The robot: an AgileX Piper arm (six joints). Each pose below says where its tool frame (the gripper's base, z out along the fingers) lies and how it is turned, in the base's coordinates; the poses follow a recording.
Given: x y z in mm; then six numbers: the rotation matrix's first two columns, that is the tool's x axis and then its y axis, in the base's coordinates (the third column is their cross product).
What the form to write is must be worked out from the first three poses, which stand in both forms.
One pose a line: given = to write
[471 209 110 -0.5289 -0.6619 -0.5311 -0.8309 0.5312 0.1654] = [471 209 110 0.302 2.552 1.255]
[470 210 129 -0.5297 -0.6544 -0.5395 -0.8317 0.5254 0.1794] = [470 210 129 0.321 2.537 1.274]
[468 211 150 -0.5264 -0.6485 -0.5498 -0.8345 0.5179 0.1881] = [468 211 150 0.330 2.522 1.287]
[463 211 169 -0.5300 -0.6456 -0.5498 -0.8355 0.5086 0.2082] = [463 211 169 0.362 2.513 1.321]
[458 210 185 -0.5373 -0.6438 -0.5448 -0.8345 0.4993 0.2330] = [458 210 185 0.404 2.507 1.363]
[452 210 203 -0.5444 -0.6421 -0.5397 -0.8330 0.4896 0.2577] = [452 210 203 0.445 2.500 1.405]
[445 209 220 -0.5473 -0.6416 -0.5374 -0.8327 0.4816 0.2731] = [445 209 220 0.470 2.495 1.432]
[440 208 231 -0.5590 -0.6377 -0.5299 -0.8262 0.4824 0.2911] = [440 208 231 0.502 2.492 1.455]
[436 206 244 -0.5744 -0.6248 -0.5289 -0.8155 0.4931 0.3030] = [436 206 244 0.520 2.486 1.453]
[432 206 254 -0.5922 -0.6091 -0.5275 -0.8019 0.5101 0.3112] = [432 206 254 0.533 2.482 1.441]
